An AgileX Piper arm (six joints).
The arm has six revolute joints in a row. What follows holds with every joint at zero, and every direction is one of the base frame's.
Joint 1 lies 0.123 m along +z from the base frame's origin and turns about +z.
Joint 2 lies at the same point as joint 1 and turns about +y.
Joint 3 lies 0.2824 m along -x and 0.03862 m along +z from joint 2 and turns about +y.
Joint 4 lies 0.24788 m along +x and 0.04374 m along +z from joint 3 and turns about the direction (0.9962, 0, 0.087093).
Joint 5 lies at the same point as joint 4 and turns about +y.
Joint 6 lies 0.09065 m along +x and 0.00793 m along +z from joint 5 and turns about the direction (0.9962, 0, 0.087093).
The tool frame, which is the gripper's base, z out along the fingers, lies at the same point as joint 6; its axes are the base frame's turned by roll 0, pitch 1.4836 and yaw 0 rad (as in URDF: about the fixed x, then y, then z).
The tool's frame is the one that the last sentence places.
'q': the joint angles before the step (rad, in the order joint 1, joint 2, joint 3, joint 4, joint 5, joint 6). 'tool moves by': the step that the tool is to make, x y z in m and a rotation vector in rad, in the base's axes. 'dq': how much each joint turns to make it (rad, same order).
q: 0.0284 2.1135 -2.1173 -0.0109 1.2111 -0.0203
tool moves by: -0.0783 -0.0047 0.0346 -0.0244 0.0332 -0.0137
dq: 0.0000 -0.3128 0.3468 -0.0289 0.0002 0.0127
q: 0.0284 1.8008 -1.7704 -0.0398 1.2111 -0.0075
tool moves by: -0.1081 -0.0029 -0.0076 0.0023 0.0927 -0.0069
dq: -0.0001 -0.3679 0.4614 0.0023 -0.0006 0.0074
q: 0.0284 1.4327 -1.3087 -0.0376 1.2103 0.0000
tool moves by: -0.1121 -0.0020 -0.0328 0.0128 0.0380 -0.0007
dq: 0.0000 -0.3932 0.4319 0.0139 -0.0011 -0.0001
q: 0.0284 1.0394 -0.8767 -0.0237 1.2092 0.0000
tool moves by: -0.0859 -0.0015 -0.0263 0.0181 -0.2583 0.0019
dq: -0.0007 -0.4524 0.2979 0.0111 -0.1042 -0.0007
